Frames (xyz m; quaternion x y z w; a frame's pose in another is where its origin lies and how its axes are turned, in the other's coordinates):
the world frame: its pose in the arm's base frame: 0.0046 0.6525 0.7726 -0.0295 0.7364 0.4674 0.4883
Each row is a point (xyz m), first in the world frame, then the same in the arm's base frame.
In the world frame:
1: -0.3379 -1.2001 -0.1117
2: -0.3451 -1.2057 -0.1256
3: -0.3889 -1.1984 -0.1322
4: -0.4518 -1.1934 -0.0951
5: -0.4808 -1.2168 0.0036
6: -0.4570 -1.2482 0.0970
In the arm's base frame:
1: 0.7034 -0.2408 0.2430
2: 0.7004 -0.2569 0.2459
3: 0.7150 -0.2757 0.2840
4: 0.7710 -0.2722 0.3311
5: 0.8660 -0.2265 0.3288
6: 0.9339 -0.1674 0.2822

